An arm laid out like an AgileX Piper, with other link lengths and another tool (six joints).
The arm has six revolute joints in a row. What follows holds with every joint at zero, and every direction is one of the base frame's. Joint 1 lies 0.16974 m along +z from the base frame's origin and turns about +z. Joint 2 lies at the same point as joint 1 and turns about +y. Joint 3 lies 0.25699 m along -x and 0.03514 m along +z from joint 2 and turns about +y. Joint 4 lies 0.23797 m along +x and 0.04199 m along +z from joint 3 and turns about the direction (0.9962, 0, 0.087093). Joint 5 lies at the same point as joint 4 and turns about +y. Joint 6 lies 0.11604 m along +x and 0.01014 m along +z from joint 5 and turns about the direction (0.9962, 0, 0.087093). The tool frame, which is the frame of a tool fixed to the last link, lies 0.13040 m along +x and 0.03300 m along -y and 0.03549 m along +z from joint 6; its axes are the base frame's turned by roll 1.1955, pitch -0.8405 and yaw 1.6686 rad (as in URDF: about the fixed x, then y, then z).
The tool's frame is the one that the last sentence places.
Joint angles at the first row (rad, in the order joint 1, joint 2, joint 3, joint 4, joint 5, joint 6):
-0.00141 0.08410 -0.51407 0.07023 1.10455 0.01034
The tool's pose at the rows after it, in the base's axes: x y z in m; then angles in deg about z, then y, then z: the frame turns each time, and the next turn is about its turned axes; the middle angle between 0 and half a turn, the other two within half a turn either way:
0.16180 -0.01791 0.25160 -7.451 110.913 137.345
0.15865 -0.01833 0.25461 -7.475 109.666 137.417
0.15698 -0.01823 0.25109 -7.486 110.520 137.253
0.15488 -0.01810 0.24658 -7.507 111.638 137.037
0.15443 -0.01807 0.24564 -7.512 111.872 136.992
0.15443 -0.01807 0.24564 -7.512 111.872 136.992
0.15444 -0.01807 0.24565 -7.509 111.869 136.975
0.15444 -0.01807 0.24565 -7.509 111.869 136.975
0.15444 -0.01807 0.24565 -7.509 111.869 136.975
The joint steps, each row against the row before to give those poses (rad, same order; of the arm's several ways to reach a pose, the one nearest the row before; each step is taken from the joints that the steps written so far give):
0.01340 -0.07365 0.00891 -0.00744 0.00207 0.00005
-0.00018 -0.02884 0.00002 -0.00193 0.00712 -0.00008
0.00009 -0.00070 -0.00001 -0.00008 0.01587 0.00009
-0.00006 -0.00002 -0.00001 0.00005 0.01989 -0.00007
-0.00006 0.00000 0.00000 0.00006 0.00416 -0.00004
0.00000 0.00000 0.00000 0.00000 0.00000 0.00000
0.00009 0.00002 0.00000 -0.00009 -0.00003 -0.00025
0.00000 0.00000 0.00000 0.00000 0.00000 0.00000
0.00000 0.00000 0.00000 0.00000 0.00000 0.00000

